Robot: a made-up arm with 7 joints. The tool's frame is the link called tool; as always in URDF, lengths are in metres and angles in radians. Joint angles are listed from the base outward.
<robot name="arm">
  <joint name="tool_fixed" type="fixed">
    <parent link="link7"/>
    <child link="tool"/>
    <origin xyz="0 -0.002 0.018" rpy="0 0 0"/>
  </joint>
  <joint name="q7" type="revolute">
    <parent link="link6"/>
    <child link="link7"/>
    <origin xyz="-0.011 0.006 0.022" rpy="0 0 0"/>
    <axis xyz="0 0 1"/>
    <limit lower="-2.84" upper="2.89"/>
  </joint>
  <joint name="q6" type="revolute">
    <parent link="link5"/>
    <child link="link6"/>
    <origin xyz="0.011 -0.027 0.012" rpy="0 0 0"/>
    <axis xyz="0 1 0"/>
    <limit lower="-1.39" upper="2"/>
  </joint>
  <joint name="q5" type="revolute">
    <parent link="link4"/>
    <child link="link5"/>
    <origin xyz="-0.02 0.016 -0.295" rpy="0 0 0"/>
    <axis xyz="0 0 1"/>
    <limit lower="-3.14" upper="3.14"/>
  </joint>
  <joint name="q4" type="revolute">
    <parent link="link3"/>
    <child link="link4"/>
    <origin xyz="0.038 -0.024 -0.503" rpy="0 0 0"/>
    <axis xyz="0 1 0"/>
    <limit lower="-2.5" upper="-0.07"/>
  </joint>
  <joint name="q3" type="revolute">
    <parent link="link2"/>
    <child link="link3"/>
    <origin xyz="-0.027 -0.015 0.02" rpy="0 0 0"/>
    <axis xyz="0 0 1"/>
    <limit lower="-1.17" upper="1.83"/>
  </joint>
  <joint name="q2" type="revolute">
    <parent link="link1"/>
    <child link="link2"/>
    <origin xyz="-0.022 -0.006 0.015" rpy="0 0 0"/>
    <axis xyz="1 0 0"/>
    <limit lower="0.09" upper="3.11"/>
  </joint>
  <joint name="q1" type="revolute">
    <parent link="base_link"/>
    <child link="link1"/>
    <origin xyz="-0.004 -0.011 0.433" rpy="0 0 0"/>
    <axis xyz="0 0.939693 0.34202"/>
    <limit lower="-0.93" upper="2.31"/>
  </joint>
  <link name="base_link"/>
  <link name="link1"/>
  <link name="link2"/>
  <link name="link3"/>
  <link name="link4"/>
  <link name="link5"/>
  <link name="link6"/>
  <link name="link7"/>
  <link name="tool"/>
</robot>
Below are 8 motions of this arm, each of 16 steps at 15 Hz.
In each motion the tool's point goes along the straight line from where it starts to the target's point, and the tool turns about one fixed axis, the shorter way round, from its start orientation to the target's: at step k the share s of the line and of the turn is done. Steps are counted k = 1, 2, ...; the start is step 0. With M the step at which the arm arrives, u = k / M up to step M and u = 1 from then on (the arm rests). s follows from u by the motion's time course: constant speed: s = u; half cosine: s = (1 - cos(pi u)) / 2; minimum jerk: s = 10 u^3 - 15 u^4 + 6 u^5.
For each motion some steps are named. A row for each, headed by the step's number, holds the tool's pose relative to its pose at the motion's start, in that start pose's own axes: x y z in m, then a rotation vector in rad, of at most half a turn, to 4 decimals.
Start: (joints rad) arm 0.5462 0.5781 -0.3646 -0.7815 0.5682 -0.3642 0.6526
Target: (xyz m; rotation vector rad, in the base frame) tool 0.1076 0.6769 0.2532 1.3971 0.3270 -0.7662
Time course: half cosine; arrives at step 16
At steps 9, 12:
9: 0.4094 0.0401 0.0202 0.6948 0.1671 -1.0621
12: 0.5848 0.0572 0.0288 0.9925 0.2387 -1.5172

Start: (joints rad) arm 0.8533 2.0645 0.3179 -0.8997 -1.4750 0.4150 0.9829
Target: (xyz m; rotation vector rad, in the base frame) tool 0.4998 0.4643 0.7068 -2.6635 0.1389 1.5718
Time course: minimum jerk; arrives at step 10
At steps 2, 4, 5, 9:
2: 0.0039 0.0155 -0.0121 0.0344 0.0100 -0.0078
4: 0.0215 0.0852 -0.0661 0.1886 0.0550 -0.0427
5: 0.0338 0.1342 -0.1041 0.2970 0.0867 -0.0672
9: 0.0670 0.2660 -0.2065 0.5889 0.1719 -0.1333

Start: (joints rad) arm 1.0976 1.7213 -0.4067 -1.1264 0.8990 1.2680 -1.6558
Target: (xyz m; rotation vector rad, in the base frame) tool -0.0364 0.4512 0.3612 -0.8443 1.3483 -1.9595
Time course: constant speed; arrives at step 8
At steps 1, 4, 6, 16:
1: 0.0086 -0.0081 0.0149 0.0453 0.0007 -0.0871
4: 0.0343 -0.0325 0.0596 0.1814 0.0027 -0.3483
6: 0.0514 -0.0487 0.0894 0.2721 0.0041 -0.5224
16: 0.0686 -0.0649 0.1192 0.3628 0.0055 -0.6965

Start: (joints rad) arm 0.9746 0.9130 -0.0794 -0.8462 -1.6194 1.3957 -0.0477
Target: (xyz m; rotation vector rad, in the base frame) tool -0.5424 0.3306 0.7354 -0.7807 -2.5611 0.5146
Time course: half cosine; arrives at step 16
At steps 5, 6, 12, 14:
5: -0.1265 -0.0725 -0.0192 -0.1150 0.1439 -0.2690
6: -0.1757 -0.1007 -0.0267 -0.1598 0.1998 -0.3736
12: -0.4859 -0.2784 -0.0738 -0.4418 0.5526 -1.0332
14: -0.5476 -0.3137 -0.0832 -0.4980 0.6227 -1.1645

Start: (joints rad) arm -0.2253 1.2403 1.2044 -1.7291 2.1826 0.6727 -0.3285
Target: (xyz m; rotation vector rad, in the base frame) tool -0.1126 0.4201 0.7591 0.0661 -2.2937 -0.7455
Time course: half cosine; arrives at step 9
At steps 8, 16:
8: 0.1987 -0.1406 -0.0968 -0.1522 0.1880 -0.6082
16: 0.2049 -0.1450 -0.0998 -0.1570 0.1939 -0.6271

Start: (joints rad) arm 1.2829 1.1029 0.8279 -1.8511 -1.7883 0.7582 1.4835
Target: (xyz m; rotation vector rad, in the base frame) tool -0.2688 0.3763 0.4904 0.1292 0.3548 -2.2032
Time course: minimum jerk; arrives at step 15
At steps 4, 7, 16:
4: 0.0008 0.0216 0.0104 -0.2091 -0.1276 -0.0949
7: 0.0028 0.0776 0.0375 -0.7509 -0.4583 -0.3409
16: 0.0064 0.1774 0.0856 -1.7155 -1.0471 -0.7789

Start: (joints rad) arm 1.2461 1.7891 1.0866 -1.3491 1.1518 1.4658 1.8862
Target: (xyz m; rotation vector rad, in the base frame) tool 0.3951 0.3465 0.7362 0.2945 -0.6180 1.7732
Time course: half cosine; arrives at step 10
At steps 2, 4, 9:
2: -0.0110 -0.0086 0.0207 -0.0202 0.0241 -0.0257
4: -0.0396 -0.0312 0.0750 -0.0729 0.0871 -0.0931
9: -0.1120 -0.0881 0.2118 -0.2060 0.2460 -0.2628

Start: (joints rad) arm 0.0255 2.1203 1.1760 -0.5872 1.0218 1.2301 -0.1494
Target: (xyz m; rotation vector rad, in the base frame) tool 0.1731 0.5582 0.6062 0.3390 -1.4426 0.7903
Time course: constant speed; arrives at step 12
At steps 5, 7, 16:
5: -0.1318 -0.0302 -0.0927 -0.0600 -0.0064 0.1061
7: -0.1845 -0.0423 -0.1297 -0.0841 -0.0090 0.1485
16: -0.3162 -0.0726 -0.2224 -0.1441 -0.0154 0.2546

